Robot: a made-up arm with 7 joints.
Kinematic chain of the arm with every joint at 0, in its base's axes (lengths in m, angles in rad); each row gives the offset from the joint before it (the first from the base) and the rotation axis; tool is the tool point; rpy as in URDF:
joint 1: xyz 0 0 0.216 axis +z
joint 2: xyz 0 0 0 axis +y
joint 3: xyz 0 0 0.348 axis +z
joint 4: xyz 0.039 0 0 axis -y
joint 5: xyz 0.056 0 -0.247 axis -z
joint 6: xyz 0 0 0 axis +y
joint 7: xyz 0.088 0 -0.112 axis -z
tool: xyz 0 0 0 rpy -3.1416 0 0
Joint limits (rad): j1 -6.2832..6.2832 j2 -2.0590..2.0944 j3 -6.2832..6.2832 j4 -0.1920..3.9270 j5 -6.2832..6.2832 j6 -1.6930..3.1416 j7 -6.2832..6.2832
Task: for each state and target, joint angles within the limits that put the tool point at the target. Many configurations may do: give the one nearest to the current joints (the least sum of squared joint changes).
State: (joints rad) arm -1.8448 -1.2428 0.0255 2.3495 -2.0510 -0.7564 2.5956
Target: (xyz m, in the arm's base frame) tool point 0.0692 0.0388 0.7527
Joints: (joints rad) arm -1.8666 -0.7137 -0.1890 2.0397 -2.2238 -0.7502 2.5956
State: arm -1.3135 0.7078 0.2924 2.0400 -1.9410 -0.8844 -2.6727
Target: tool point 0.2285 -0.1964 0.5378
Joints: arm -1.3435 0.1811 0.3397 1.7287 -2.1714 -1.3123 -2.6727
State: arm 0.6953 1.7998 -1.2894 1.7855 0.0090 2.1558 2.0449
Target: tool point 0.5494 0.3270 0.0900
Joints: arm 0.9852 1.6650 -1.3181 2.4918 -0.0025 1.5383 2.0449
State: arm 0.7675 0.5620 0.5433 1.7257 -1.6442 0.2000 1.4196
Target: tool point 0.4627 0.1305 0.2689
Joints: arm 0.1485 0.4443 0.0203 1.1955 -1.7409 0.2841 1.4196
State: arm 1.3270 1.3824 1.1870 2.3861 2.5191 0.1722 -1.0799
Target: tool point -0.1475 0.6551 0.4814
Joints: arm 1.4780 1.0589 1.2979 2.5822 2.5161 0.3925 -1.0799
